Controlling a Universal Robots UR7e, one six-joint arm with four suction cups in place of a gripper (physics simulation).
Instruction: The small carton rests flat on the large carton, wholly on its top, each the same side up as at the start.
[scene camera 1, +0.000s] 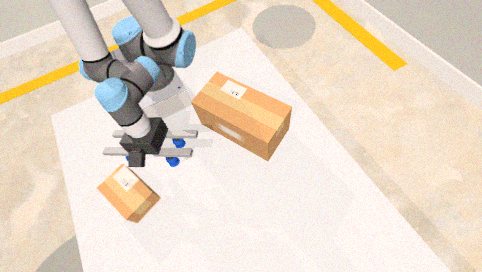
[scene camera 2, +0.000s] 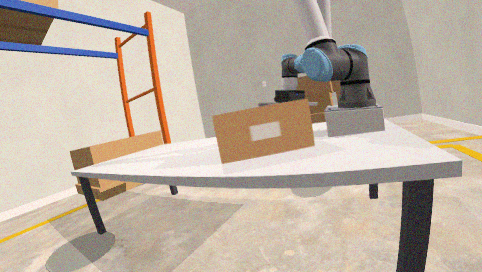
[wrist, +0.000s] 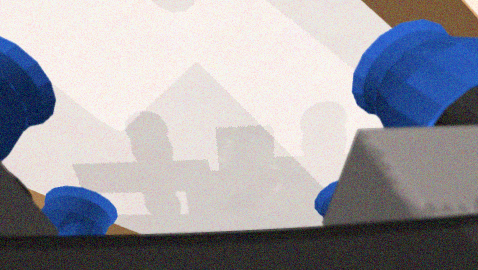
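Seen in the pictures: hand, its tool point: (wrist: 211, 154); arm's base, origin of its link: (scene camera 2: 356, 106).
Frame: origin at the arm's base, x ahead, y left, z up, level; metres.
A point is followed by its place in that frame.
The small carton (scene camera 1: 120, 191) @[y -0.227, x 0.388, z -0.018 m] lies label up on the white table at the left in scene camera 1; in scene camera 2 it does not show. The large carton (scene camera 1: 250, 104) @[y 0.264, x 0.328, z 0.057 m] (scene camera 2: 237, 141) @[y 0.346, x 0.346, z -0.034 m] stands label up on the table, right of the arm's base in scene camera 1. My gripper (scene camera 1: 150, 150) @[y -0.077, x 0.319, z -0.004 m] (scene camera 2: 289, 97) is open, with nothing on its blue suction cups. It hangs above the table between the cartons, nearer the small one. In the wrist view, part of the small carton (wrist: 425, 12) @[y -0.192, x 0.318, z -0.045 m] shows at the top right, and a strip of the large carton (wrist: 122, 229) @[y 0.105, x 0.248, z -0.091 m] at the bottom left.
The white table (scene camera 1: 280, 210) @[y 0.212, x 0.644, z -0.095 m] (scene camera 2: 175, 162) @[y 0.353, x 0.667, z -0.094 m] bears both cartons and the arm's grey base (scene camera 2: 355, 121) @[y 0.082, x 0.011, z -0.049 m]. Brown boxes (scene camera 2: 317, 90) are stacked behind the arm. More boxes (scene camera 2: 125, 149) and an orange and blue rack (scene camera 2: 155, 75) stand at the left in scene camera 2.
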